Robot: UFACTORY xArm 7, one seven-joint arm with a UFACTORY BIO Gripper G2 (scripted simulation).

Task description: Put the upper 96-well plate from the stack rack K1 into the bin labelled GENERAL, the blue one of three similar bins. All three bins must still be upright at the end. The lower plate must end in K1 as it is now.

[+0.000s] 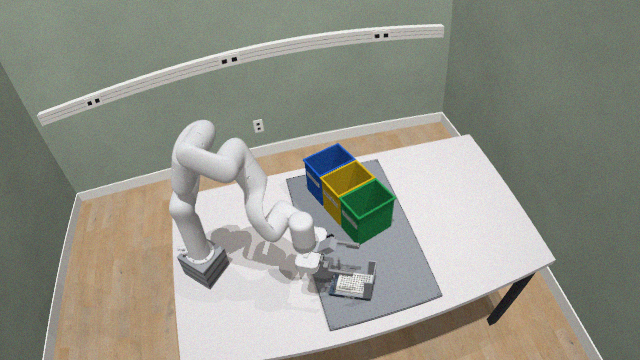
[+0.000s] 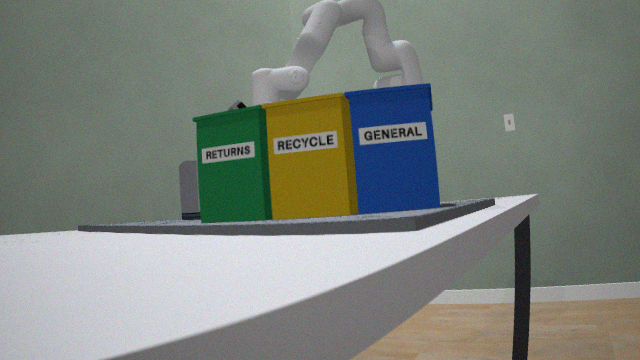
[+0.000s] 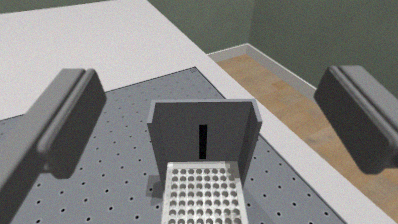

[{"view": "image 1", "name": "yellow recycle bin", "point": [343, 180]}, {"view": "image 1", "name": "blue general bin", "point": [323, 162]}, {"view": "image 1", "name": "green returns bin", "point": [359, 201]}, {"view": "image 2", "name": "blue general bin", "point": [395, 160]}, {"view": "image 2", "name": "green returns bin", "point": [232, 149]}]
